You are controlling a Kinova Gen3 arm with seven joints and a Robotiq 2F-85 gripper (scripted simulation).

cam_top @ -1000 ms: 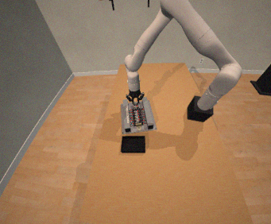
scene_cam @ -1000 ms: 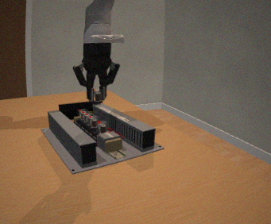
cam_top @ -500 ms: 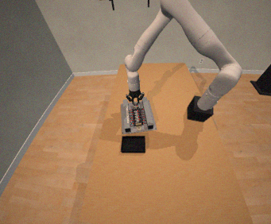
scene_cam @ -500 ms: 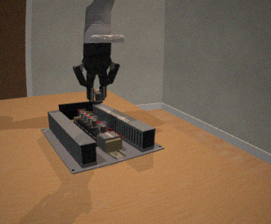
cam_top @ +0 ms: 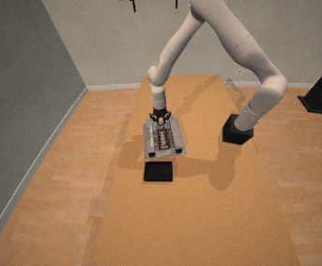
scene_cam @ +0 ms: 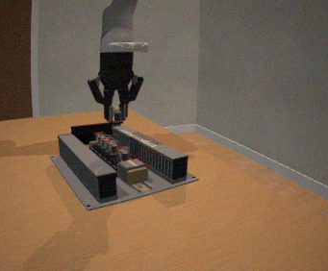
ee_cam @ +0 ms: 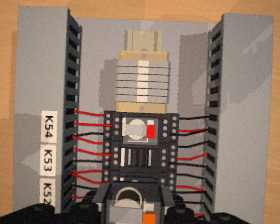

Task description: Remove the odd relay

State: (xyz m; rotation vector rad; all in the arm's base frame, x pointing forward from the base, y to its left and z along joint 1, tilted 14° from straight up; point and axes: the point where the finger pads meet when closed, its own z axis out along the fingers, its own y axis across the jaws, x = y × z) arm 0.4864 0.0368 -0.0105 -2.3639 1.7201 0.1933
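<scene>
Now: hand 3 cm past the black parts tray, 27 cm to the right of it and 12 cm above it. From my hand the other things lie so: relay 1 cm below.
</scene>
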